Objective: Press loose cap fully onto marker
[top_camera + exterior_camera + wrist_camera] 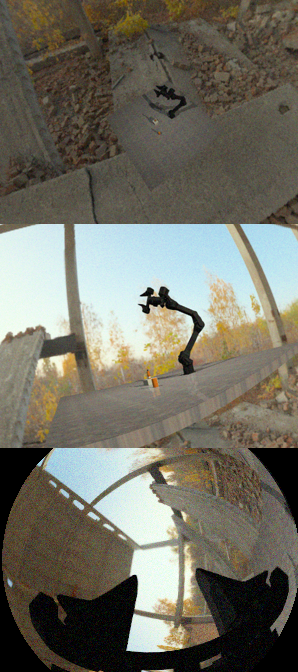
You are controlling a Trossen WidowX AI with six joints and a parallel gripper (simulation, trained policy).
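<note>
Right now my gripper tip is 17 cm short of the orange cap, 29 cm to the right of it and 57 cm above it. The rest, counted from my gripper tip: pale holder block (11 cm ahead, 10 cm to the left, 58 cm below).
</note>
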